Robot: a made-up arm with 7 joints. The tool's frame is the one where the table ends. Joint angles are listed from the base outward.
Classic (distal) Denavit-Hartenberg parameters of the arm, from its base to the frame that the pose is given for. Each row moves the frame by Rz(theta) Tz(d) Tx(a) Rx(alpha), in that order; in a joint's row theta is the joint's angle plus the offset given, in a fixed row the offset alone. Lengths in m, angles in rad.
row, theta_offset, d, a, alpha
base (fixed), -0.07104, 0, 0, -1.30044
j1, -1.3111, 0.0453, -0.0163, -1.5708
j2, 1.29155, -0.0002, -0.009, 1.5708
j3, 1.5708, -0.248, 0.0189, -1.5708
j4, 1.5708, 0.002, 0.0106, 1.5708
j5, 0, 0.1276, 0.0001, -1.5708
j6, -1.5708, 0, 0.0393, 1.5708
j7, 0, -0.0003, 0, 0
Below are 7 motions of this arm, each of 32 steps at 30 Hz.
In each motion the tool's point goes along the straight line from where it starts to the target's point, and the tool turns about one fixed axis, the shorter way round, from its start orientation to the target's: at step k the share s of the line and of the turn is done. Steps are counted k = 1, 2, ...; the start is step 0. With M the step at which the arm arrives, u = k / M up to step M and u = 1 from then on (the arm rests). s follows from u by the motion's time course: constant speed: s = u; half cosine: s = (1 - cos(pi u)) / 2; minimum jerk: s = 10 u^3 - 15 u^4 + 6 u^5.
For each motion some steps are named. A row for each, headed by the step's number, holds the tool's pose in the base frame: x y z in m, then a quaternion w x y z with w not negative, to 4 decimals.
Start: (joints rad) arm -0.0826 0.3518 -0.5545 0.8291 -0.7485 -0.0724 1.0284
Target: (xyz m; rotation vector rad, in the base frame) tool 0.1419 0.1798 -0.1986 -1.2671 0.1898 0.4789
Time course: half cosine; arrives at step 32
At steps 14, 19, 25, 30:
14: 0.0843 0.1468 -0.3124 0.8494 -0.1390 0.3488 0.3708
19: 0.1077 0.1602 -0.2662 0.8499 -0.3334 0.2513 0.3214
25: 0.1310 0.1735 -0.2202 0.8085 -0.5103 0.1419 0.2564
30: 0.1410 0.1793 -0.2004 0.7783 -0.5792 0.0923 0.2243

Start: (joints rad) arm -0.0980 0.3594 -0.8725 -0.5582 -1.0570 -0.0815 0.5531
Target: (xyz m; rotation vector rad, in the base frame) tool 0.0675 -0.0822 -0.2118 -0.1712 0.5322 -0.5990
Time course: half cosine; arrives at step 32
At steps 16, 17, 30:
16: 0.0722 -0.0429 -0.2133 0.9009 -0.2523 0.2482 -0.2513
17: 0.0718 -0.0468 -0.2132 0.9037 -0.2360 0.2496 -0.2556
30: 0.0676 -0.0814 -0.2118 0.9172 -0.0865 0.2586 -0.2905

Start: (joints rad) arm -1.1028 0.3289 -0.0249 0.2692 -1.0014 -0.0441 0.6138
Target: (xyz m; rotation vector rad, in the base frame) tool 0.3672 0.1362 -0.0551 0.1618 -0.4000 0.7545
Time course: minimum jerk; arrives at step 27
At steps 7, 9, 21, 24, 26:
7: 0.3608 0.0697 -0.0577 0.9237 -0.3361 -0.1367 0.1228
9: 0.3615 0.0770 -0.0574 0.9328 -0.2932 -0.1448 0.1517
21: 0.3667 0.1305 -0.0553 0.9173 0.0420 -0.1905 0.3472
24: 0.3671 0.1353 -0.0551 0.9087 0.0729 -0.1933 0.3628
26: 0.3672 0.1362 -0.0551 0.9071 0.0781 -0.1937 0.3654

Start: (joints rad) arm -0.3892 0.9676 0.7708 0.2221 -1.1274 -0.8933 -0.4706
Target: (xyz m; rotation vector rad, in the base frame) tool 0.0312 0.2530 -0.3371 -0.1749 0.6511 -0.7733
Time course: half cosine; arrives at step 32
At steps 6, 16, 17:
6: 0.1327 0.3402 -0.0559 0.7851 0.1037 -0.6082 0.0546
16: 0.0866 0.3006 -0.1835 0.9620 0.0208 -0.2176 -0.1634
17: 0.0812 0.2959 -0.1986 0.9681 0.0102 -0.1661 -0.1875

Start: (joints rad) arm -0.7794 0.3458 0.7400 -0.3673 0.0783 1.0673 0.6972
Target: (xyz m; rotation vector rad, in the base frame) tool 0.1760 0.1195 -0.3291 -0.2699 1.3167 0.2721
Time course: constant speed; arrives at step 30
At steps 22, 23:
22: 0.1941 0.1425 -0.2667 0.8244 -0.1016 0.4817 0.2794
23: 0.1918 0.1396 -0.2745 0.8200 -0.1047 0.4987 0.2607

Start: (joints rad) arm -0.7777 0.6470 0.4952 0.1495 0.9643 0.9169 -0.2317
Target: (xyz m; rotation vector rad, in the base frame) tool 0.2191 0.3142 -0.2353 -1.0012 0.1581 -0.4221
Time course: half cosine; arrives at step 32
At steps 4, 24, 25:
4: 0.2585 0.2732 -0.0882 0.7865 0.3460 0.2449 0.4492
24: 0.2251 0.3080 -0.2129 0.9191 -0.3646 0.1141 -0.0965
25: 0.2237 0.3094 -0.2179 0.9065 -0.3907 0.1056 -0.1203

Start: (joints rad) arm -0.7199 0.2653 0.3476 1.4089 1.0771 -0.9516 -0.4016
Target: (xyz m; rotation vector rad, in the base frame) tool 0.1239 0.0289 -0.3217 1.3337 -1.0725 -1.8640
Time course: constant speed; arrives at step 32
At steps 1, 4, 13, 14, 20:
1: 0.2360 0.1120 -0.3222 0.7960 0.3426 0.0879 -0.4913
4: 0.2252 0.1040 -0.3222 0.7646 0.3690 0.0377 -0.5271
13: 0.1926 0.0798 -0.3220 0.6461 0.4354 -0.1130 -0.6166
14: 0.1890 0.0772 -0.3220 0.6309 0.4415 -0.1295 -0.6247
20: 0.1673 0.0611 -0.3219 0.5317 0.4724 -0.2267 -0.6654

